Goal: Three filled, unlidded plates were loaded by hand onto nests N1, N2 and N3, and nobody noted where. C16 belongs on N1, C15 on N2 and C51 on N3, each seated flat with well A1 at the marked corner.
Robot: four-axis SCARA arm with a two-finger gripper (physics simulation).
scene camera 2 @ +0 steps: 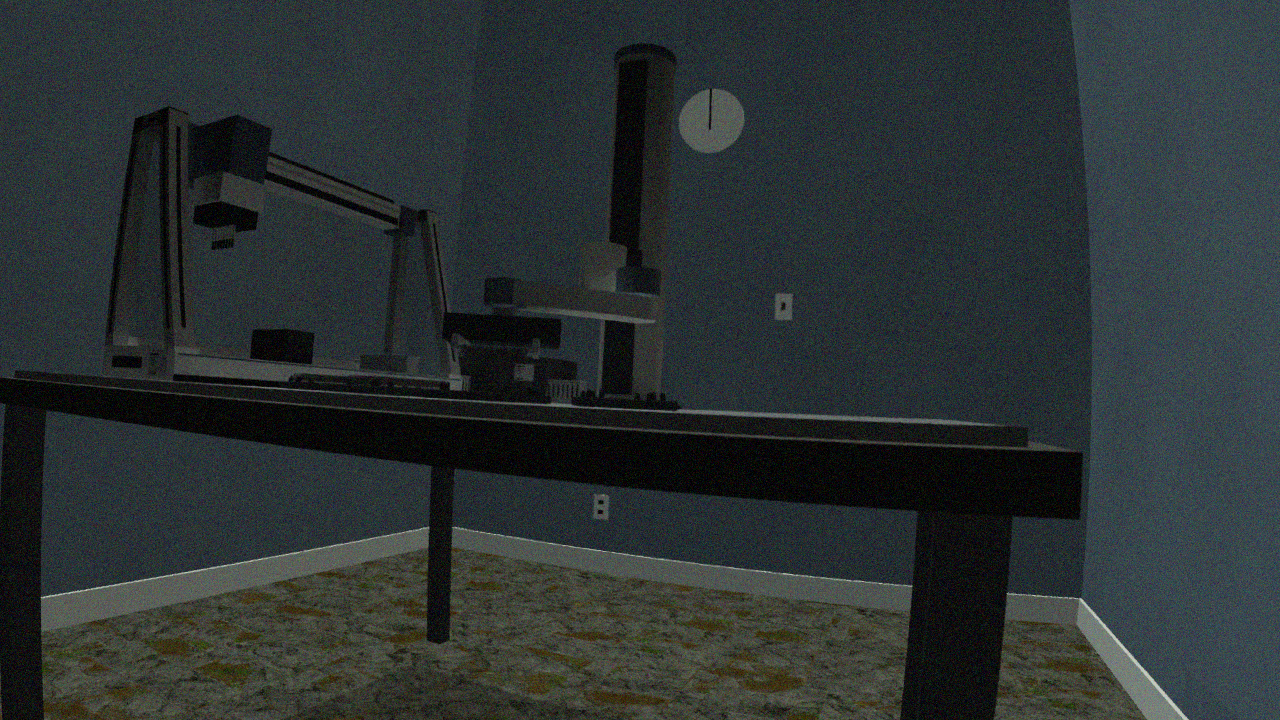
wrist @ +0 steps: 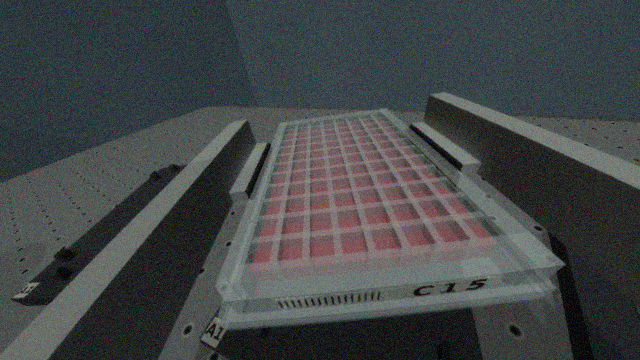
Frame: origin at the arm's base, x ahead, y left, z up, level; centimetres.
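Where they show: gripper, between the fingertips: [scene camera 2: 495, 343] [wrist: 337, 124].
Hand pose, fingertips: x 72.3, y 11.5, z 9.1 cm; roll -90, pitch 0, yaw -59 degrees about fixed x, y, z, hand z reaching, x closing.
Each offset is from my fingertips to the top centre of the thing. "spot": to the spot under its first point.
My gripper [scene camera 2: 494, 349] [wrist: 337, 124] is shut on the clear plate C15 {dz -0.7, dx -2.0, dy -1.2 cm} [wrist: 350, 200], whose wells hold red liquid. Its pads grip the two long sides, and the printed C15 label faces the wrist camera. The plate looks level. Below its near left corner an A1 tag {spot: dz -6.6, dx -10.3, dy +2.5 cm} [wrist: 213, 332] shows beside a dark base. Left of the fingers, a dark low nest {dz -5.7, dx -6.2, dy +16.1 cm} [wrist: 100, 232] carries a small tag that I cannot read. In the scene view, a low dark nest [scene camera 2: 626, 401] with short posts lies by the column foot. Plates C16 and C51 cannot be made out.
The arm's column [scene camera 2: 657, 214] stands behind the table edge [scene camera 2: 716, 456]. A gantry frame [scene camera 2: 176, 223] with a hanging head {spot: dz +33.7, dx +5.5, dy -58.3 cm} [scene camera 2: 230, 152] stands at the left, with a black box {spot: dz +0.7, dx -15.8, dy -64.7 cm} [scene camera 2: 281, 345] by it. Dark equipment {spot: dz -0.4, dx -75.7, dy -54.6 cm} [scene camera 2: 487, 371] and a pale ribbed block {spot: dz -4.3, dx -76.8, dy -31.0 cm} [scene camera 2: 565, 389] are beneath and beside my gripper.
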